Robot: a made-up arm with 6 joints. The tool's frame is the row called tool.
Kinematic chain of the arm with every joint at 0, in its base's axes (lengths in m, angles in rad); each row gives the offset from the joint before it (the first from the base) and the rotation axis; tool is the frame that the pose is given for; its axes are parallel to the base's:
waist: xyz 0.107 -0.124 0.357 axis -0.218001 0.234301 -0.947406
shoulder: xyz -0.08 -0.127 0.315 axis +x
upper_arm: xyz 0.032 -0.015 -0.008 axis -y
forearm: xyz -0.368 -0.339 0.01 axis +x
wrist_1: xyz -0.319 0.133 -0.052 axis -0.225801 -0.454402 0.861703
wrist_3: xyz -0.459 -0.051 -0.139 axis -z
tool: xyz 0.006 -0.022 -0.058
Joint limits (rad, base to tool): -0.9..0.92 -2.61..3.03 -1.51..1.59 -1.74..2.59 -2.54..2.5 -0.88..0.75
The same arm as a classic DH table. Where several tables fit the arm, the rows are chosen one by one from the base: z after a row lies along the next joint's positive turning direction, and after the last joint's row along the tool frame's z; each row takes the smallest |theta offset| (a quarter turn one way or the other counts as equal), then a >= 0, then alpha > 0; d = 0 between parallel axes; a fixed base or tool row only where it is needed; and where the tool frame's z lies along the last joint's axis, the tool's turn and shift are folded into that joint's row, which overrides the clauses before.
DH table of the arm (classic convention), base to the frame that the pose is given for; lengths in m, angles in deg. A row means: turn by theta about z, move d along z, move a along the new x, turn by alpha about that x. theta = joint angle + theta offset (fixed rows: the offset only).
base (fixed): theta offset 42.94; d -0.1275; a -0.0061; alpha -161.34
waist: theta offset -48.6; d -0.856; a -0.0477; alpha -102.59
shoulder: theta offset 76.11; d -0.1231; a -0.008; alpha -90
upper_arm: theta offset 0; d 0.354; a 0.01; alpha 90
forearm: theta offset -62.2; d -0.712; a 0.0934; alpha -103.05
wrist_1: theta offset 66.82; d 0.3817; a 0.3884; alpha -149.51
wrist_3: theta offset 48.32; d 0; a -0.0228; alpha 180
tool (fixed): theta offset -105.26; d -0.6214; a 0; alpha 0
Joint limits (deg, base to tool): -51.57..52.71 -149.54..173.61 -86.52..91.1 -99.69..148.4 -145.53..143.24 -50.42..42.97

